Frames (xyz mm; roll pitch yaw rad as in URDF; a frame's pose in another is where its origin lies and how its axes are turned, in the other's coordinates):
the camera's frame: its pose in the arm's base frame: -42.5 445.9 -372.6 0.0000 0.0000 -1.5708
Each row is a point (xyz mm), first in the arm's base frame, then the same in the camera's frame.
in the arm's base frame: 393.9 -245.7 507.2
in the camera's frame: 691.6 436.4 879.8
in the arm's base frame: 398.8 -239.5 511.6
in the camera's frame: 685.4 441.3 884.2
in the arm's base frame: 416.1 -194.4 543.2
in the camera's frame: 640.3 458.6 915.8
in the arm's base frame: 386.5 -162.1 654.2
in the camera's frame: 608.0 429.0 1026.8
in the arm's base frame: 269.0 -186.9 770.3
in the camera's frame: 632.8 311.5 1142.9
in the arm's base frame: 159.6 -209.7 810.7
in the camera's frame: 655.6 202.1 1183.3
